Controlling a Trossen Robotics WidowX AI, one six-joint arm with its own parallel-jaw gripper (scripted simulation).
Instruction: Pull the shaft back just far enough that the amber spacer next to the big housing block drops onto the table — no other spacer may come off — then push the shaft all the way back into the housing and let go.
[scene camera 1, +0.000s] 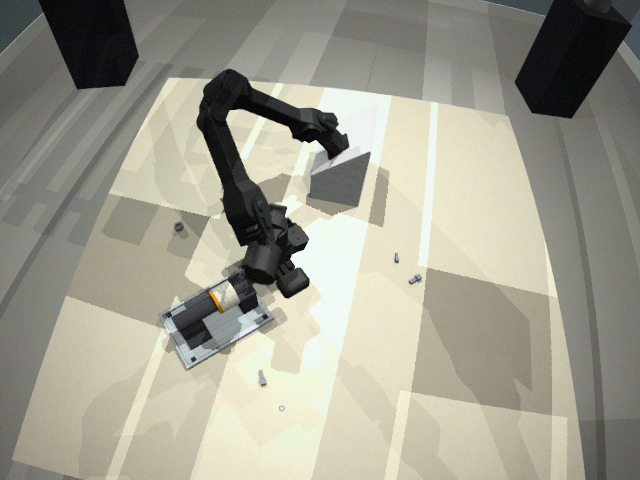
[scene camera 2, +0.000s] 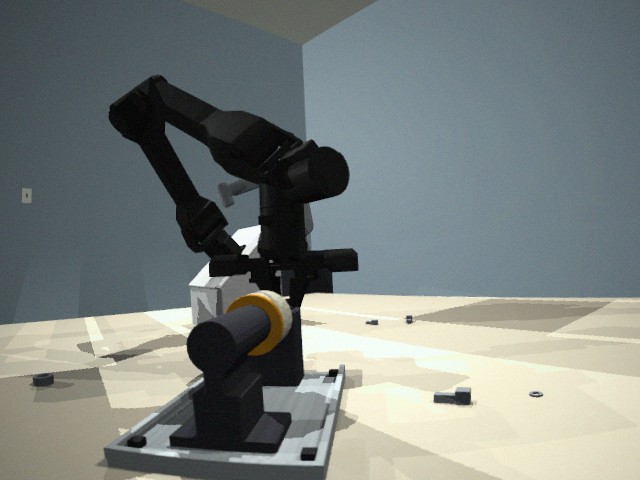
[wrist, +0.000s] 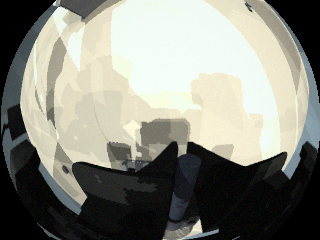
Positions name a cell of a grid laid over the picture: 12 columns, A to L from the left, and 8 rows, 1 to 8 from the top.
Labels:
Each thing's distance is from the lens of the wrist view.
gripper (wrist: G5): 0.10 m
grey-blue shaft (wrist: H6): 0.06 m

